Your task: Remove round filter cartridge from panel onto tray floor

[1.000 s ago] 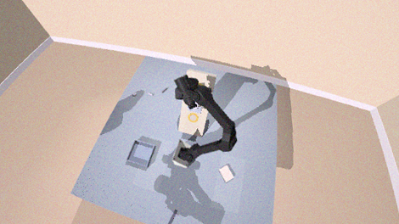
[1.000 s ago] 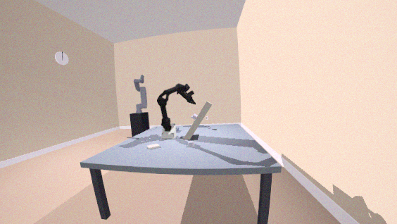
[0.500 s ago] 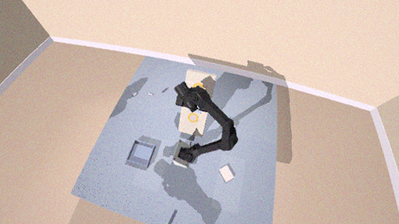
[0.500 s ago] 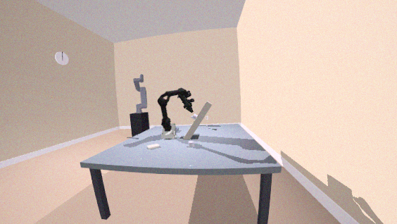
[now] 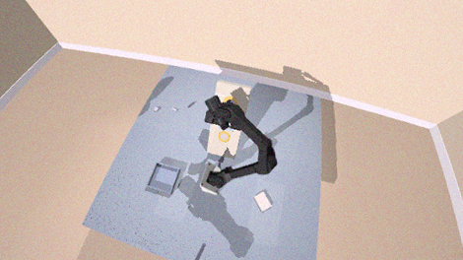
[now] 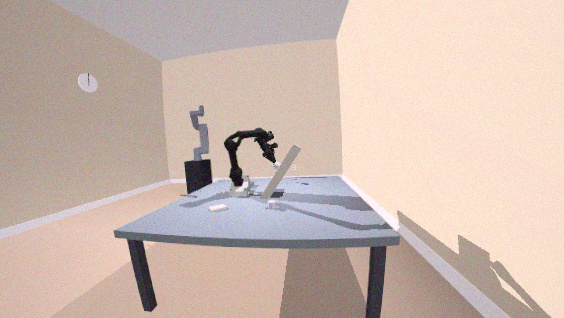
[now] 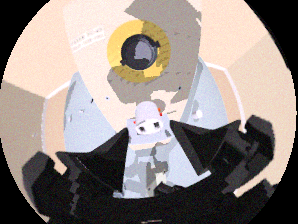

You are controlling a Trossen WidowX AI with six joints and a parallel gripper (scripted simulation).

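My gripper tip is 1 cm short of the white round filter cartridge and 2 cm above it. From my gripper tip the other things lie so: beige block 30 cm behind, 32 cm to the right, 23 cm below; shallow grey tray 36 cm behind, 26 cm to the left, 23 cm below.
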